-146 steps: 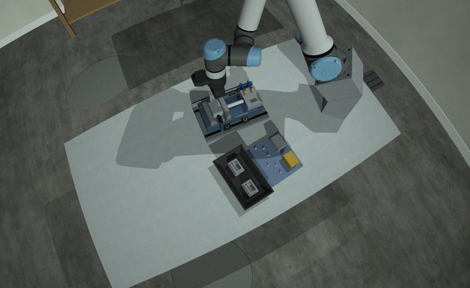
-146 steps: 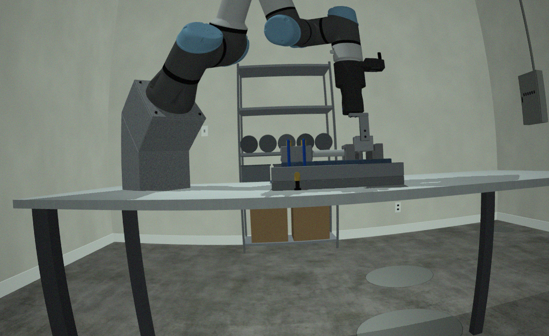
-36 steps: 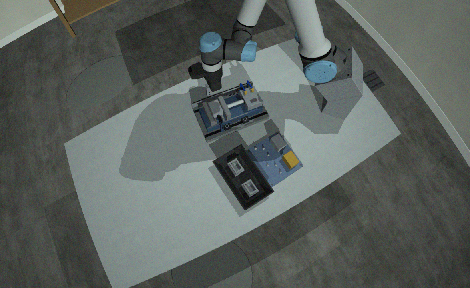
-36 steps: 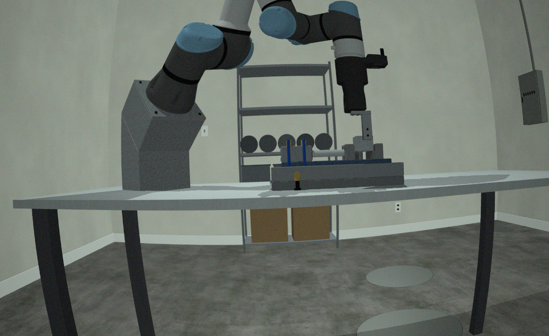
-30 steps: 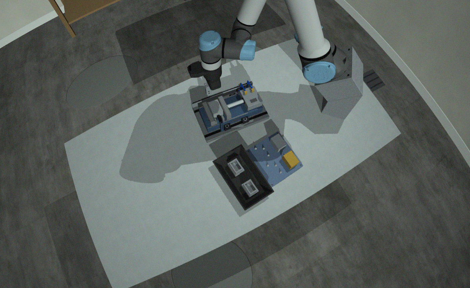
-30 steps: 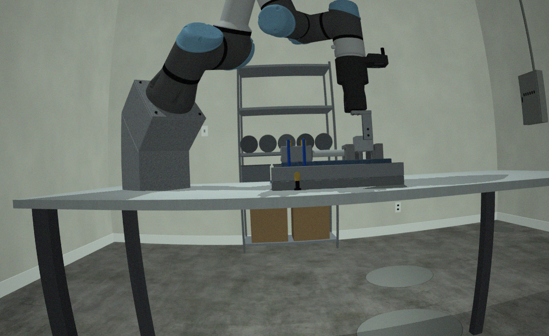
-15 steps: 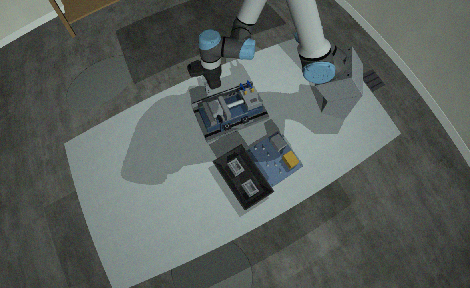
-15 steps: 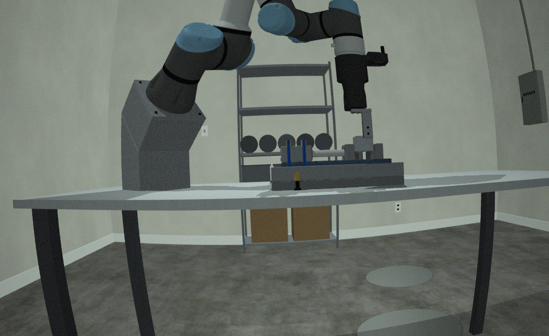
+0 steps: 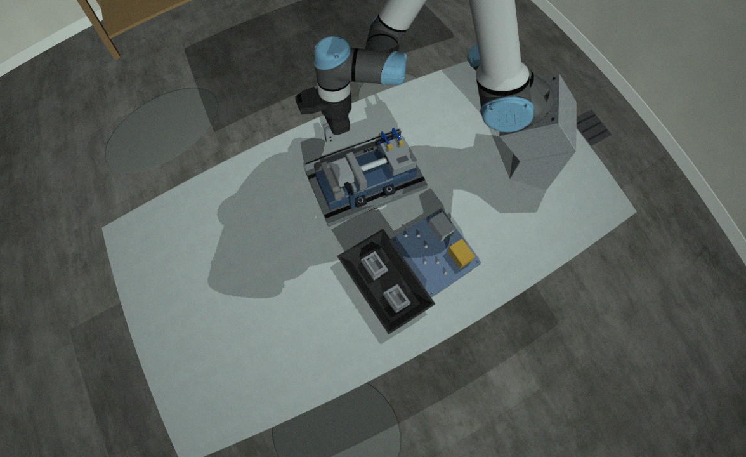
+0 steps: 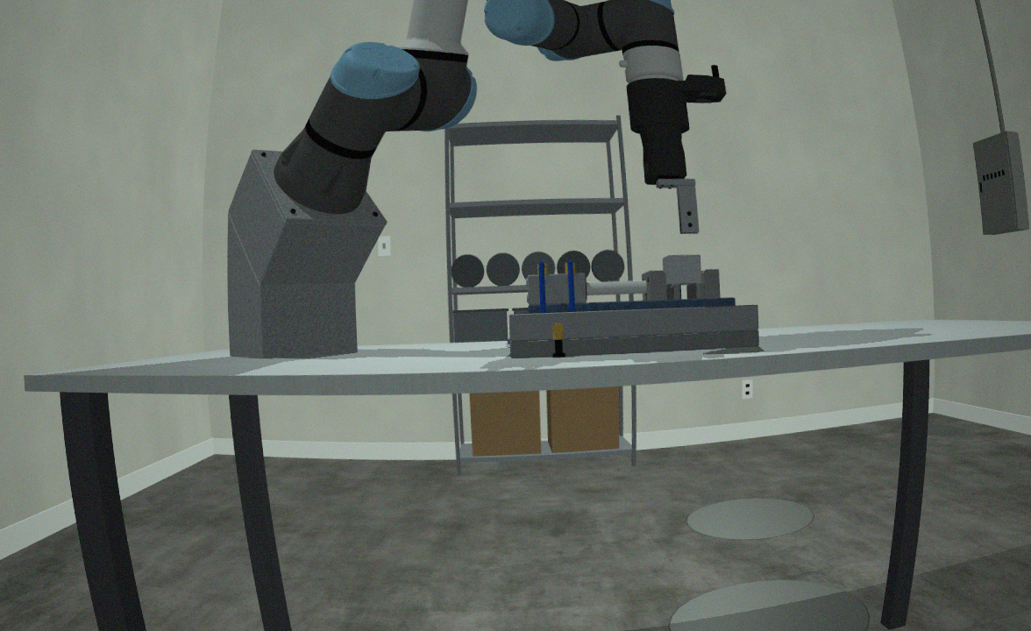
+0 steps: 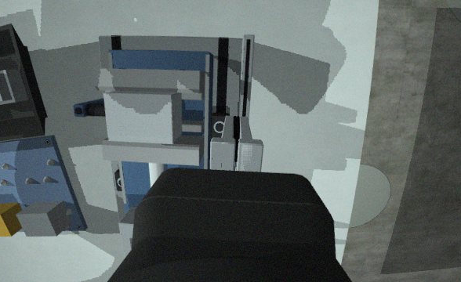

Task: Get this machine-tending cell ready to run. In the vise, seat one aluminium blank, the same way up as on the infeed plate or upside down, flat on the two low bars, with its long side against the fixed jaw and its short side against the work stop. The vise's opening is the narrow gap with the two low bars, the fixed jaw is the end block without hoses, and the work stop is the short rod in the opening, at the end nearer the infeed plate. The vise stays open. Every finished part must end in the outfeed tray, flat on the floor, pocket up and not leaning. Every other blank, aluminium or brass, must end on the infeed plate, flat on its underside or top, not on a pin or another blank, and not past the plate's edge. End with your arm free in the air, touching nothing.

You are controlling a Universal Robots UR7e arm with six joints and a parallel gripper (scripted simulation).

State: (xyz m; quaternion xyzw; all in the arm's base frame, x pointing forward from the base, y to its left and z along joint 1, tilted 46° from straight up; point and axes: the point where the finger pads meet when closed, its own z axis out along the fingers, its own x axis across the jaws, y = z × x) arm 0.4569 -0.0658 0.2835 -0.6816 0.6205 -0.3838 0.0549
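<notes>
My gripper is now 8 cm to the right of the fixed jaw, 8 cm above it and 4 cm short of it. Round my hand: vise: 12 cm below, 9 cm to the left, 6 cm behind; piston rod: 9 cm to the left, 8 cm below, 8 cm behind; hose block: 16 cm behind, 10 cm to the left, 8 cm below.
</notes>
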